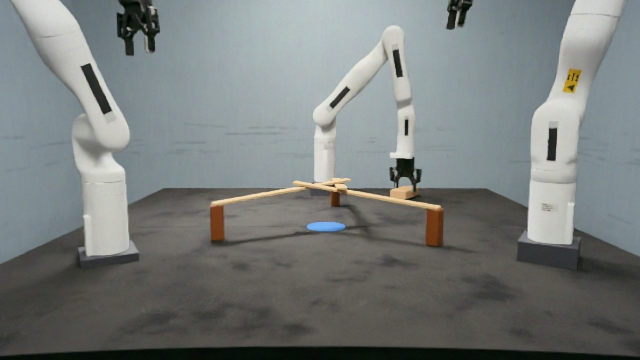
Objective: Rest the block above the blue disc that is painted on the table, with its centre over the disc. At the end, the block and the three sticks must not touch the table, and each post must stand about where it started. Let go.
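The pale wooden block [403, 193] is on the table at the back right. The gripper of the back arm [406, 187] points down at it, fingertips at the block; whether it grips it cannot be told. Three light sticks [260, 195] [390, 198] [341, 180] cross one another above the table. Their outer ends rest on three upright brown posts [217, 223] [434, 227] [335, 199]. The blue disc [326, 227] is on the table in front of the crossing. The left arm's gripper [140, 51] is open, high up. The right arm's gripper [456, 27] is high up, fingers apart.
The left arm's base [108, 255] stands at the left and the right arm's base [548, 251] at the right. The back arm [324, 155] stands behind the rear post and reaches over to the right. Walls enclose the dark table [320, 300].
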